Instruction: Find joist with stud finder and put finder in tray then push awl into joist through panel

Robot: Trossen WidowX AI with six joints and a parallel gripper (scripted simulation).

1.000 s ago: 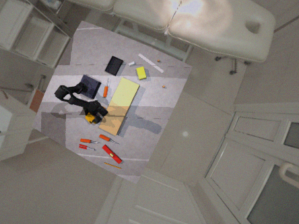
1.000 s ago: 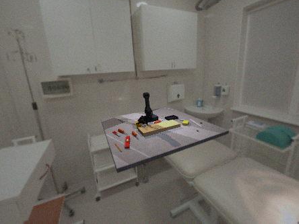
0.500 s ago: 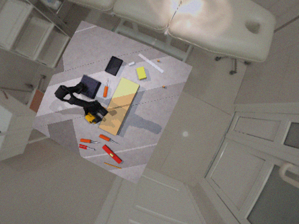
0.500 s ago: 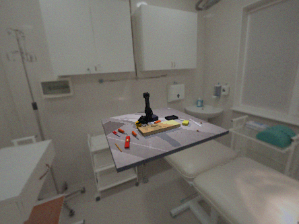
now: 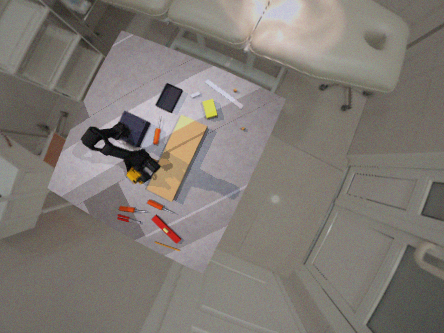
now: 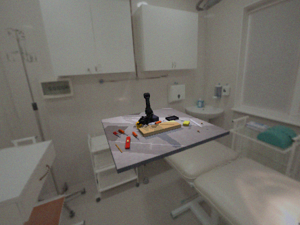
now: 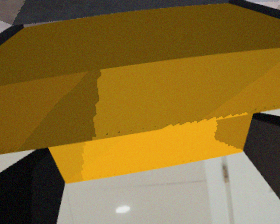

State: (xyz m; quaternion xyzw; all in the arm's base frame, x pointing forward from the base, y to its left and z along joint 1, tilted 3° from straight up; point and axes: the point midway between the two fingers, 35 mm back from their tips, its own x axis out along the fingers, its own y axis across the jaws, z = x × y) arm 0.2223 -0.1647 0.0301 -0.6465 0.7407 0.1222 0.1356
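Right now my gripper tip is 10 mm short of the yellow stud finder and 10 mm above it. The rest, counted from my gripper tip: pencil (440 mm ahead, 260 mm to the right, 60 mm below); then awl (20 mm behind, 140 mm to the left, 60 mm below); then red level (370 mm ahead, 160 mm to the right, 50 mm below).
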